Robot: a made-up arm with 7 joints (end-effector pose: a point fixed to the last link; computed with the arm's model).
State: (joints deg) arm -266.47 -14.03 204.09 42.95 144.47 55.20 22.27
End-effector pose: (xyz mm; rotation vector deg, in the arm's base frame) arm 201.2 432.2 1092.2 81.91 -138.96 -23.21
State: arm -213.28 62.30 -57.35 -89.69 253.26 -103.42 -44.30
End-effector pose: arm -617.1 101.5 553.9 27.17 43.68 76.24
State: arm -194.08 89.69 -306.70 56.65 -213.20 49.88 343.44
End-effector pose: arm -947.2 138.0 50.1 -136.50 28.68 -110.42
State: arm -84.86 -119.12 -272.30 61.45 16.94 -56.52 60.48
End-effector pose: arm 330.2 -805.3 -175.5 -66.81 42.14 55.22
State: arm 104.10 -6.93 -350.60 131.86 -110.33 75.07 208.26
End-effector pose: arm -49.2 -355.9 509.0 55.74 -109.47 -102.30
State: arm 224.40 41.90 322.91 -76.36 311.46 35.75 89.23
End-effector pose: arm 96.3 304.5 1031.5 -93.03 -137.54 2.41
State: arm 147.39 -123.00 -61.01 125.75 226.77 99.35 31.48
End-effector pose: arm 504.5 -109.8 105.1 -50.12 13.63 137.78
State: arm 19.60 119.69 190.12 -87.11 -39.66 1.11 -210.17
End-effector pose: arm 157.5 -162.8 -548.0 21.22 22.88 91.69
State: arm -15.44 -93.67 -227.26 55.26 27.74 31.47 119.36
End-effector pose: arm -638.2 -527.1 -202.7 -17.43 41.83 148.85
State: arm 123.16 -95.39 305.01 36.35 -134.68 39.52 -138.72
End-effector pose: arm 741.7 708.1 231.7 4.20 -69.66 55.84
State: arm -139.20 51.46 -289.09 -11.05 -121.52 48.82 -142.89
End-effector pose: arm -719.3 412.1 833.1 -123.07 4.34 -121.12
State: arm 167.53 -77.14 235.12 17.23 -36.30 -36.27 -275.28
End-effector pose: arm 1031.0 123.8 448.9 88.34 -96.80 -34.08
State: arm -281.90 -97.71 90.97 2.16 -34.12 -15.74 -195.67
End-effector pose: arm -223.3 1048.8 32.1 69.43 29.99 -39.17
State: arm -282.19 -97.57 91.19 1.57 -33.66 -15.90 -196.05
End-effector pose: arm -222.4 1049.2 35.0 69.91 29.52 -39.26
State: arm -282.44 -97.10 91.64 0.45 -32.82 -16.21 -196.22
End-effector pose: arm -215.2 1051.7 44.4 71.19 28.21 -39.22
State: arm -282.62 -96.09 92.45 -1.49 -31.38 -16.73 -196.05
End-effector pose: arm -198.1 1056.9 65.1 73.73 25.59 -39.00
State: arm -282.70 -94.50 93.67 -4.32 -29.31 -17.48 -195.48
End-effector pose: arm -169.8 1063.5 98.6 77.55 21.42 -38.65
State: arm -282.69 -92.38 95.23 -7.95 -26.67 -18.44 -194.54
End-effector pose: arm -131.2 1068.6 145.2 82.36 15.75 -38.37
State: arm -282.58 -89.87 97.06 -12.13 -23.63 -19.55 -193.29
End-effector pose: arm -84.8 1068.8 202.4 87.67 8.79 -38.32
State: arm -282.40 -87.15 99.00 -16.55 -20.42 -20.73 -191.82
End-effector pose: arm -34.9 1061.6 266.0 92.88 1.00 -38.65
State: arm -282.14 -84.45 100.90 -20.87 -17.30 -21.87 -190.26
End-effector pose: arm 14.5 1046.6 329.7 97.47 -7.03 -39.43
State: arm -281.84 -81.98 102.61 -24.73 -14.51 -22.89 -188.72
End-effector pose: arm 58.9 1026.0 387.7 101.08 -14.60 -40.50
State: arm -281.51 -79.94 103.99 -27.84 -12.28 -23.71 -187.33
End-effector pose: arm 95.1 1004.3 434.6 103.58 -21.02 -41.66
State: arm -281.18 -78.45 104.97 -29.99 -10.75 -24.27 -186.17
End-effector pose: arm 121.2 986.0 468.0 105.07 -25.77 -42.59
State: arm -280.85 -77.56 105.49 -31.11 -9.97 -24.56 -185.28
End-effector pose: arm 137.3 974.7 487.0 105.73 -28.61 -43.12
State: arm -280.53 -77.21 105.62 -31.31 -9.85 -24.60 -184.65
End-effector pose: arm 144.7 971.0 493.6 105.80 -29.71 -43.16
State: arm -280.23 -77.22 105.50 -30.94 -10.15 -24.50 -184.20
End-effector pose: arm 146.6 972.5 492.3 105.53 -29.70 -42.89
